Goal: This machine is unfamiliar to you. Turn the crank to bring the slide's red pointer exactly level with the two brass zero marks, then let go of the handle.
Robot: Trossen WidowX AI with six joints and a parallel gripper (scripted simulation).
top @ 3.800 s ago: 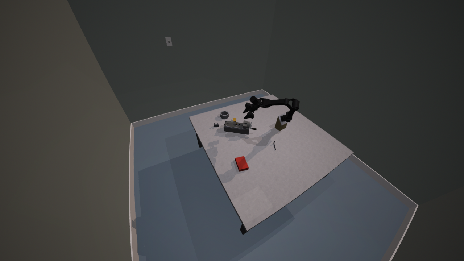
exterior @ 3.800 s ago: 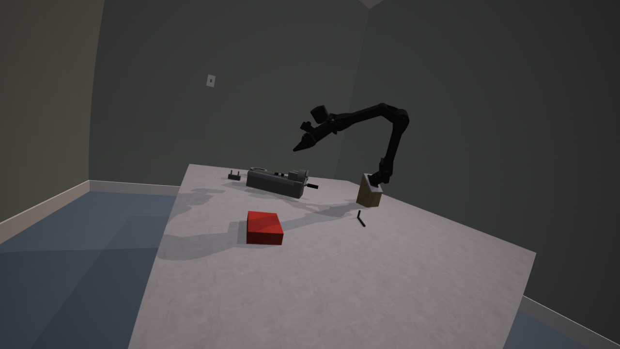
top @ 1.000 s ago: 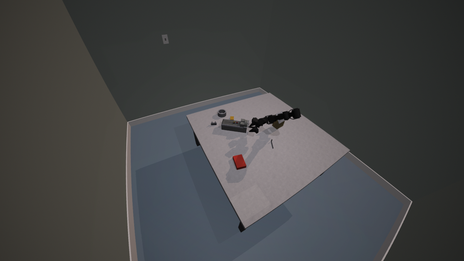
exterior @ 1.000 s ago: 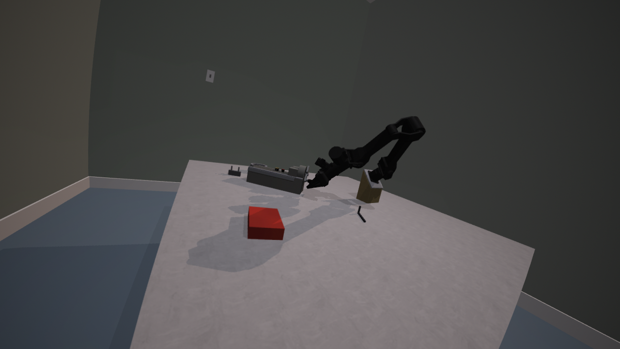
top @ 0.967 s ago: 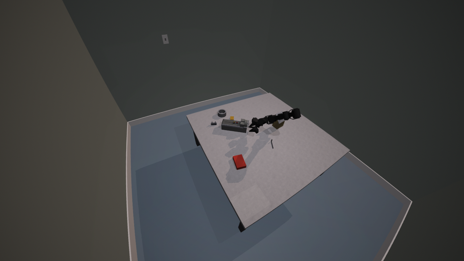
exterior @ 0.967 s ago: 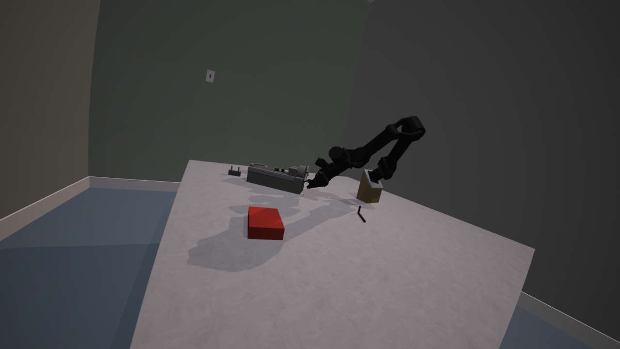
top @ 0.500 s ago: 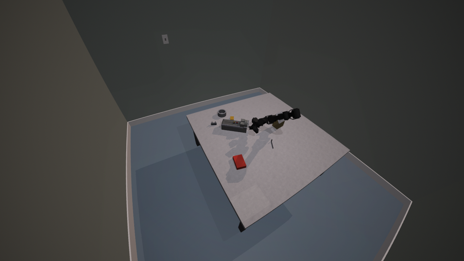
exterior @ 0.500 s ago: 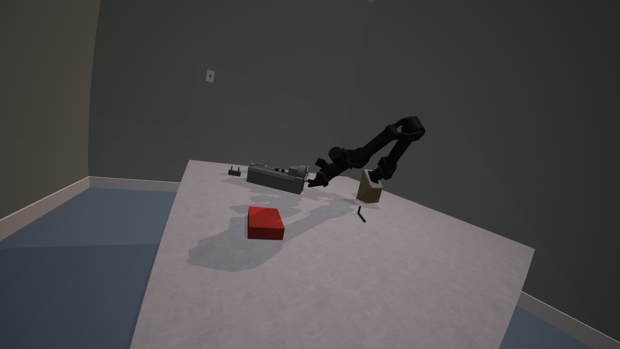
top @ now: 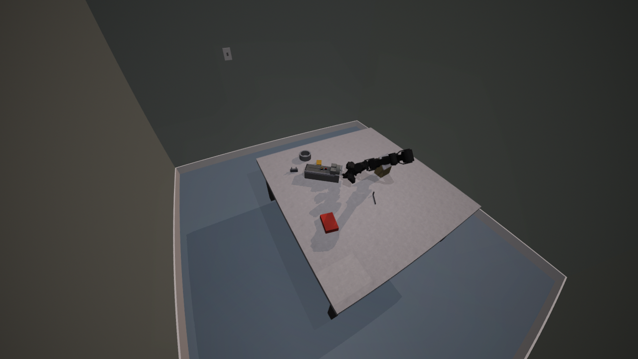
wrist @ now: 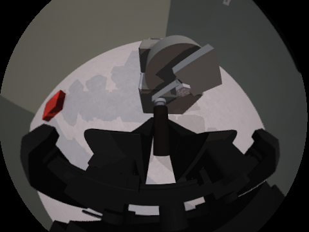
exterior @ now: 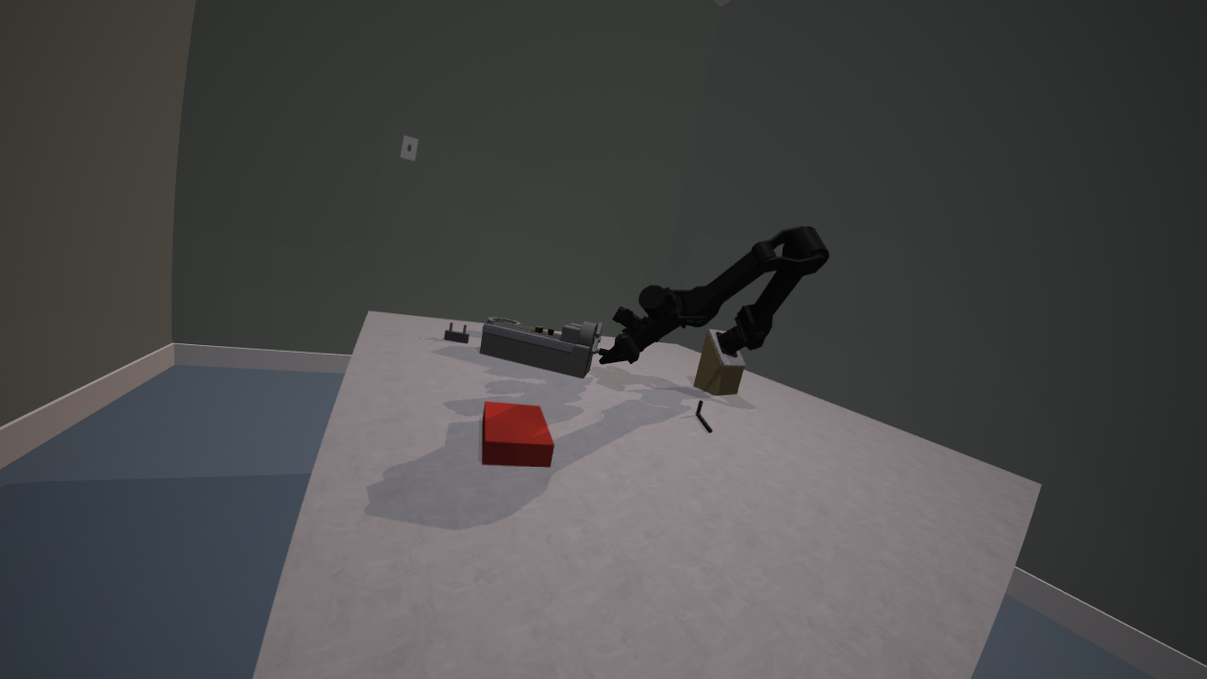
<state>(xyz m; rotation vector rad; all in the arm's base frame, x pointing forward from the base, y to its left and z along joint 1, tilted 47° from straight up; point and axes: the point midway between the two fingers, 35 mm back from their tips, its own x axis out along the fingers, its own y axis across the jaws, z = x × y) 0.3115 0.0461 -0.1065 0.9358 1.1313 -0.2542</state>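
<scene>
Right now my gripper tip is 10 cm to the left of the red pointer, 10 cm short of it and 4 cm below it. Round my gripper tip: black crank handle 2 cm above, 1 cm to the left, 1 cm behind; yellow block 26 cm to the right, 7 cm ahead, 3 cm below; black bent key 24 cm to the left, 11 cm behind, 3 cm below.
</scene>
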